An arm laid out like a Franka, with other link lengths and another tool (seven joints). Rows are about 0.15 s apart.
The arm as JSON. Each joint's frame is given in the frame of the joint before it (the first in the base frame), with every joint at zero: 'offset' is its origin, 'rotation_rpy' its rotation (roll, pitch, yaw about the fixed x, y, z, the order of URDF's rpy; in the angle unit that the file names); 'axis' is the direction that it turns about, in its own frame. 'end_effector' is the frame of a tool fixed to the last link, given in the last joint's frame.
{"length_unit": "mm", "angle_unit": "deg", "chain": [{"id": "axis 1", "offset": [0.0, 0.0, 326.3], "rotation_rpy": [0.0, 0.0, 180.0], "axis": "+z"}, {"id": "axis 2", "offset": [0.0, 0.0, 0.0], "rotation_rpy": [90.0, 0.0, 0.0], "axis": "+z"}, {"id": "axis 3", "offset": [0.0, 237.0, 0.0], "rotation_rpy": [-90.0, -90.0, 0.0], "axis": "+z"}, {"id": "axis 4", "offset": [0.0, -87.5, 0.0], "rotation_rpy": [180.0, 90.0, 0.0], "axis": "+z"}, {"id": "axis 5", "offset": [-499.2, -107.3, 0.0], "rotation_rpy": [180.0, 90.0, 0.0], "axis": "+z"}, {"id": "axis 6", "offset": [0.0, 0.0, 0.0], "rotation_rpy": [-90.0, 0.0, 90.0], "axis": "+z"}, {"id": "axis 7", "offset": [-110.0, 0.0, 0.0], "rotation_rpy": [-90.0, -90.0, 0.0], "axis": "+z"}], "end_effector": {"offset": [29.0, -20.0, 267.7], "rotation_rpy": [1.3, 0.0, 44.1]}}
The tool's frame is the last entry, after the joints.
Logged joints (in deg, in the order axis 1, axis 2, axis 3, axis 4, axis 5, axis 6, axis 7), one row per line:
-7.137 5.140 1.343 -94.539 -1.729 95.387 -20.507
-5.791 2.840 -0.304 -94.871 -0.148 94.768 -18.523
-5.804 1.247 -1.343 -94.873 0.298 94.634 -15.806
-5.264 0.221 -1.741 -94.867 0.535 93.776 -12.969
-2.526 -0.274 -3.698 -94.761 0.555 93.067 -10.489
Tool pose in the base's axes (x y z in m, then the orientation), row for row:
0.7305 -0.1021 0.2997 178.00 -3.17 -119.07
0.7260 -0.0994 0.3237 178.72 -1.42 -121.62
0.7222 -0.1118 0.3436 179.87 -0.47 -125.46
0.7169 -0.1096 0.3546 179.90 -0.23 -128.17
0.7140 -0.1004 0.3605 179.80 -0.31 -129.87
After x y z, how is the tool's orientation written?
As angles about the fixed x, y, z axes (roll, pitch, yaw), in degrees.
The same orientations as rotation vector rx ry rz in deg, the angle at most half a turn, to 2 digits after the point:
89.29 -151.96 -0.18
86.86 -155.53 -0.66
82.25 -159.57 0.16
78.56 -161.67 0.02
76.10 -162.72 -0.08

